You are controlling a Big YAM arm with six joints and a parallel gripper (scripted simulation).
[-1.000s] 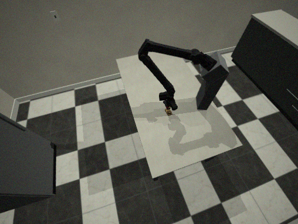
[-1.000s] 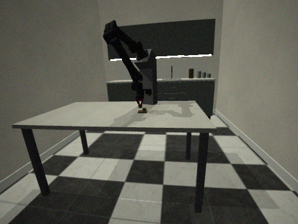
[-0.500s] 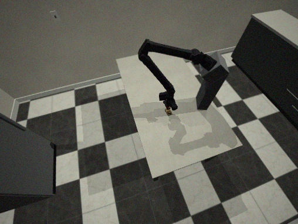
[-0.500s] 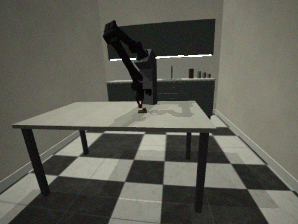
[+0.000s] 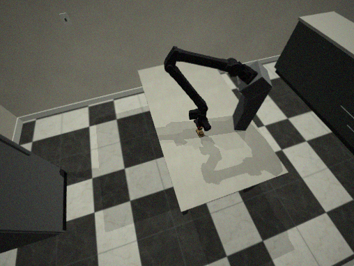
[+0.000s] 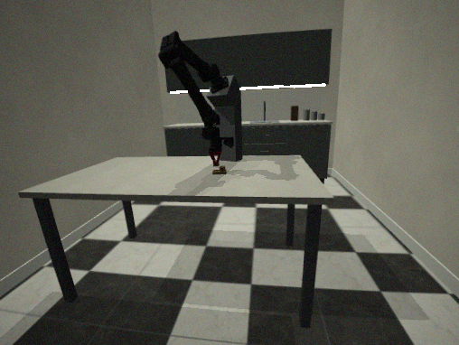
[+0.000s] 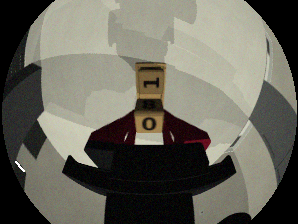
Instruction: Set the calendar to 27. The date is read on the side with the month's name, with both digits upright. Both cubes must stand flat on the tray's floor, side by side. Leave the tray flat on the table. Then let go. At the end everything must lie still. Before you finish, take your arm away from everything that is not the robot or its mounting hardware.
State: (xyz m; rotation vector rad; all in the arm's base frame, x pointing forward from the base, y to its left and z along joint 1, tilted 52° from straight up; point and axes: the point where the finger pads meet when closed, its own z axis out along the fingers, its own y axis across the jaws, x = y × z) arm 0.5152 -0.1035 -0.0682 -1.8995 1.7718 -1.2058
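My hand is 60 mm above the wooden tray and 20 mm to the right of it.
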